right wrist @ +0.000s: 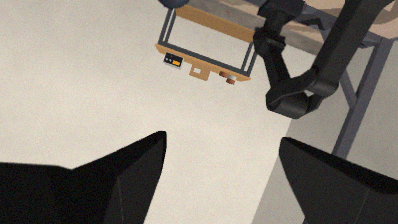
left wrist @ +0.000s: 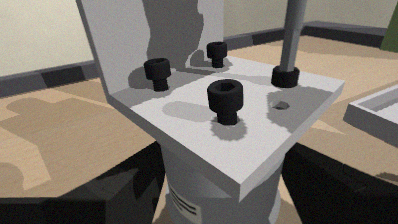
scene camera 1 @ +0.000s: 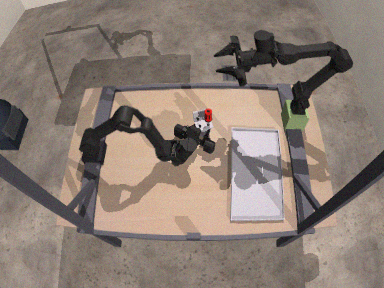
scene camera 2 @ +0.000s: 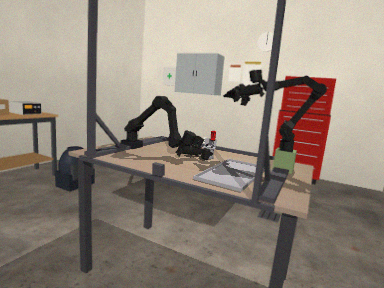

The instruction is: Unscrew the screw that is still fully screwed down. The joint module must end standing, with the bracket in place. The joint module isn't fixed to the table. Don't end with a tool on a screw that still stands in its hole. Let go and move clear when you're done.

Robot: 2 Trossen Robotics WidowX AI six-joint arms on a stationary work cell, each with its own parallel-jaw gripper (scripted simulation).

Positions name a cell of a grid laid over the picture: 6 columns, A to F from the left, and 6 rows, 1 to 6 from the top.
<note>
I see my left gripper (left wrist: D4), my right gripper (scene camera 1: D2), a l-shaped bracket (left wrist: D5), a shallow grey tray (scene camera 1: E4) and a screw (left wrist: D3).
The shallow grey tray is seen too in scene camera 2 (scene camera 2: D4). My right gripper also shows in the right wrist view (right wrist: D4). The right wrist view does not show the l-shaped bracket: it is out of frame. The right wrist view does not show the shallow grey tray: it is out of frame.
</note>
